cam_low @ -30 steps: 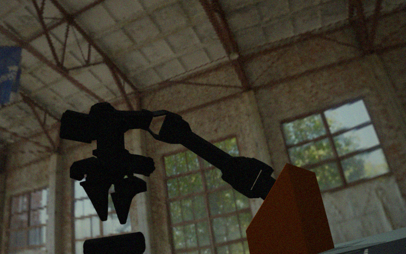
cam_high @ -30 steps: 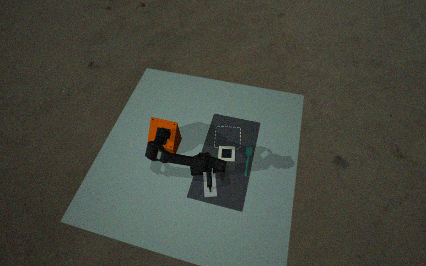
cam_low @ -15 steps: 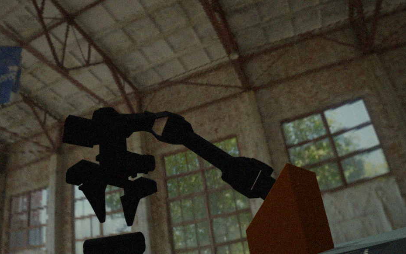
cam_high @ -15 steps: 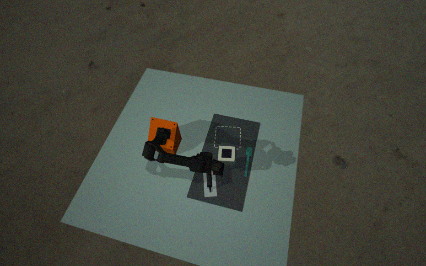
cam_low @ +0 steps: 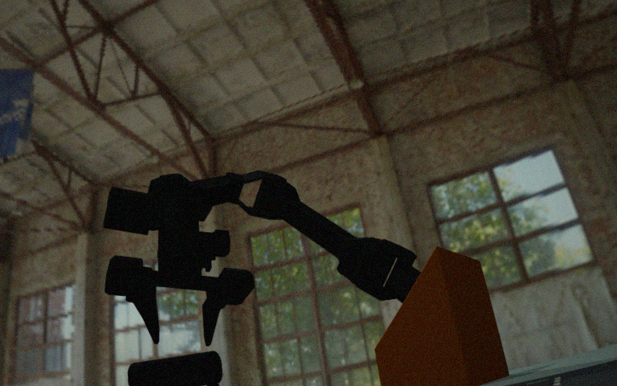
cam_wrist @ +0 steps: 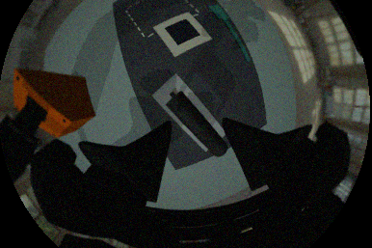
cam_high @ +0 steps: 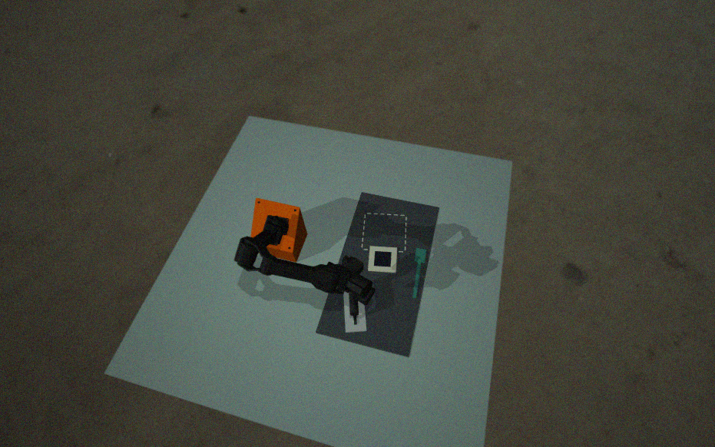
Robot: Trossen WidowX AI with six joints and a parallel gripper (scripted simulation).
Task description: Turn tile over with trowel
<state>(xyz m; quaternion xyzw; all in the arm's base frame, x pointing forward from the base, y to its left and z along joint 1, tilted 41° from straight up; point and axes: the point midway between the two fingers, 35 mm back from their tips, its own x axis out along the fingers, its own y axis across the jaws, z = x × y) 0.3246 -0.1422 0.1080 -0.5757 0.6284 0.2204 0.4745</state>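
My gripper tip is now 6 cm above the small trowel. From my gripper tip the other things lie so: tile: 19 cm to the left, 10 cm below, 7 cm ahead; teal spatula-like tool: 21 cm ahead, 18 cm to the left, 10 cm below; dark mat: 16 cm to the left, 12 cm below, 7 cm ahead.
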